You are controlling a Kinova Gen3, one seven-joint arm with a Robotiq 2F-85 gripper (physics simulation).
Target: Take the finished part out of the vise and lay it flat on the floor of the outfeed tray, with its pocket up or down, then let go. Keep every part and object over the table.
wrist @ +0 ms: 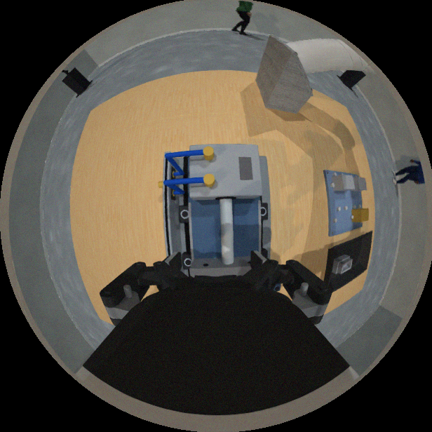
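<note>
A vise-like machine (254, 189) with a grey body, a blue bed and a white rod stands in mid-view. Two blue arms with yellow tips reach over its far part. I cannot make out the finished part in it; the near end is partly covered by my gripper. My gripper (215, 259) is open and empty, with its fingertips over the near end of the machine. A black tray-like panel (356, 250) lies at the right. A small grey block (342, 264) with a recessed-looking top is on it. I cannot tell whether this panel is the outfeed tray.
A blue plate (338, 225) with pegs lies at the right, beyond the black panel, bearing a grey block (345, 183) and a yellow block (360, 215). A large grey angular block (282, 77) stands at the far right beside a pale tube (322, 54). The wooden table (120, 165) ends at a grey floor.
</note>
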